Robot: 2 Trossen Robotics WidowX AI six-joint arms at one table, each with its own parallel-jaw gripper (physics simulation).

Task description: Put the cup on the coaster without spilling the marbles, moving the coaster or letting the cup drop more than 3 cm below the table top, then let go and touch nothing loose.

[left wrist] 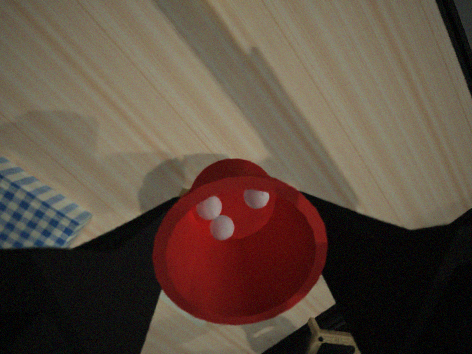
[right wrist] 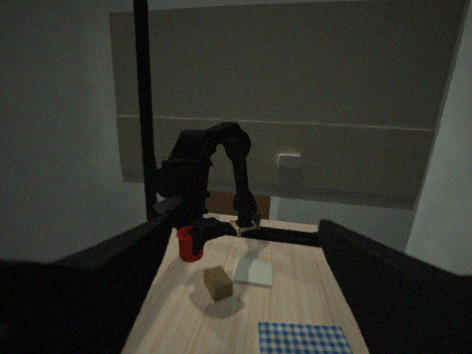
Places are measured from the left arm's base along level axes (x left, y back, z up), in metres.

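Pixels of known places: left gripper, fingertip midpoint: (left wrist: 237, 201) (right wrist: 188, 247); right gripper, fingertip midpoint: (right wrist: 245, 225); left arm's base, origin of the base link: (right wrist: 244, 223).
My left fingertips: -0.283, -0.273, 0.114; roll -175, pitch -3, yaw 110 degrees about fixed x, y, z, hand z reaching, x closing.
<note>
Ahead of a thing's pixels: the offset from my left fingertips to its top centre, as dx, dy, dz.
The red cup {+0.008, +0.001, +0.039} (left wrist: 245, 280) (right wrist: 186, 247) looks upright in the right wrist view, near the table's left edge. My left gripper (left wrist: 237, 201) is shut on it, with a black finger at each side. The cup appears raised, its shadow apart from it in the left wrist view. Three pale marbles {+0.024, -0.002, -0.003} (left wrist: 222, 228) show inside at its bottom. The coaster {+0.201, +0.018, -0.131} (right wrist: 254, 272), a pale flat square, lies on the table to the right of the cup and apart from it in the right wrist view. My right gripper is open and empty, high above the table.
A brown block {+0.077, -0.003, -0.100} (right wrist: 217, 283) lies between cup and coaster, nearer the right wrist camera. A blue-and-white checked cloth {+0.180, -0.240, -0.118} (left wrist: 35, 210) (right wrist: 304, 340) lies nearer still. The left arm (right wrist: 242, 175) stands behind, a tan bracket (left wrist: 320, 340) (right wrist: 241, 230) at its base. A black post (right wrist: 144, 100) rises at the left.
</note>
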